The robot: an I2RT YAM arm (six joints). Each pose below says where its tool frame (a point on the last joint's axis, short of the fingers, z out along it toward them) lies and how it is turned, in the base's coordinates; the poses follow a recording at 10 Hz.
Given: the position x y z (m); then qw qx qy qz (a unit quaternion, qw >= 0).
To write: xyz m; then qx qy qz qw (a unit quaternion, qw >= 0). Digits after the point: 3 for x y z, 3 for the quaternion.
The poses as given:
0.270, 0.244, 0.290, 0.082, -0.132, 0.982, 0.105
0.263, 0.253, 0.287, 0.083, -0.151, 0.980, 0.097
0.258, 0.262, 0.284, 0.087, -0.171, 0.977, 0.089
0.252, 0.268, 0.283, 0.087, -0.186, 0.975, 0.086
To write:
0.270, 0.244, 0.290, -0.132, 0.982, 0.105, 0.082
0.263, 0.253, 0.287, -0.151, 0.980, 0.097, 0.083
0.258, 0.262, 0.284, -0.171, 0.977, 0.089, 0.087
0.252, 0.268, 0.283, -0.186, 0.975, 0.086, 0.087

